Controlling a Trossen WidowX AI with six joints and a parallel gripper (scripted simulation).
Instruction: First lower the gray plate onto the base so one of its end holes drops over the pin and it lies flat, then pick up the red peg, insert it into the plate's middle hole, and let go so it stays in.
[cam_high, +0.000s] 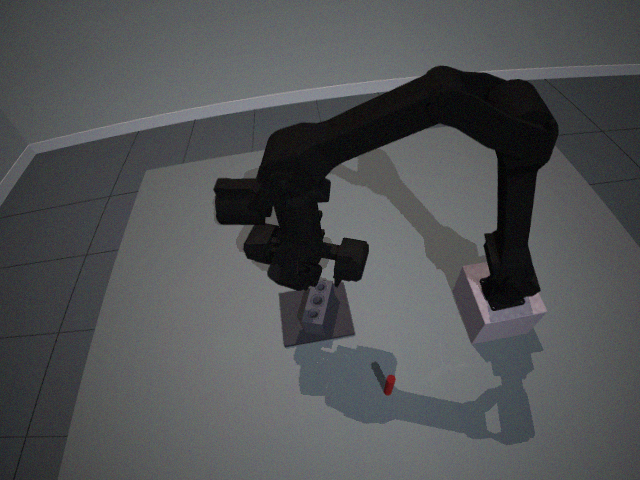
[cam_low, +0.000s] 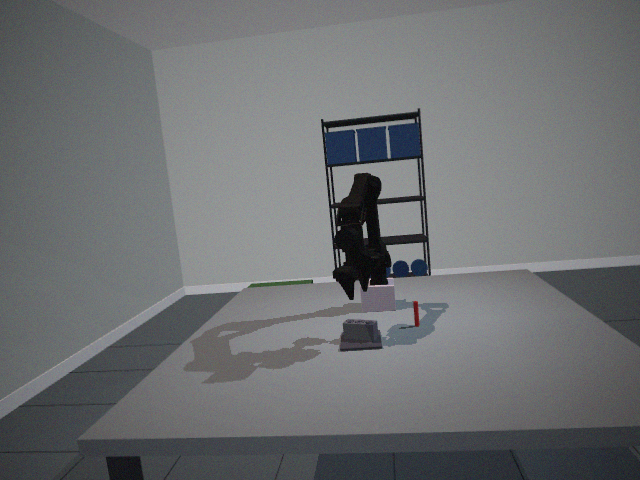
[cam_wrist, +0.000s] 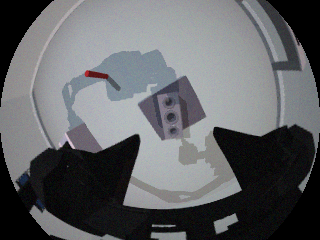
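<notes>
Right now the red peg is 170 mm to the left of my gripper tip, 100 mm below it and 100 mm behind it. Also, from my gripper tip: gray plate 90 mm below; dark square base 130 mm below, 10 mm to the left, 10 mm ahead.
</notes>
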